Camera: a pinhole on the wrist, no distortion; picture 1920 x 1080 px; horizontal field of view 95.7 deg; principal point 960.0 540.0 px. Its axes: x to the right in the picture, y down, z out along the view. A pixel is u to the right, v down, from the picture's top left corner.
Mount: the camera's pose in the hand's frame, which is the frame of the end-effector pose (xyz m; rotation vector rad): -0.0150 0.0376 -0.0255 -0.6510 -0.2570 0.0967
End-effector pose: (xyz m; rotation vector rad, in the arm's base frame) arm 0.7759 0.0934 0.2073 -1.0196 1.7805 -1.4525
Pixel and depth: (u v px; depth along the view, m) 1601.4 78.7 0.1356
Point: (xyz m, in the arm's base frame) 0.8584 -0.0102 0.1030
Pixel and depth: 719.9 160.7 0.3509
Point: 1.1253 0.1172 0.0374
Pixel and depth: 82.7 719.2 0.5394
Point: 1.2371 0.6118 -0.1832
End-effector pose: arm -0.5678 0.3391 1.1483 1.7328 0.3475 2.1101
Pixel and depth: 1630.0 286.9 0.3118
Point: -0.3050 0.2129 1.4128
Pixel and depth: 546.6 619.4 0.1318
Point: -0.5117 0.1853 1.1105
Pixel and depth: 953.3 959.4 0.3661
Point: -0.4600 -0.0708 1.2421
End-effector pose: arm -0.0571 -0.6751 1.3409 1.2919 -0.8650 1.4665
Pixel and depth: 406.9 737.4 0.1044
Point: -0.1536 -0.7517 1.2499
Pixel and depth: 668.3 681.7 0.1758
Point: -0.1831 -0.8173 1.2521
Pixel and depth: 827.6 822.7 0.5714
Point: -0.4628 -1.1330 1.1880
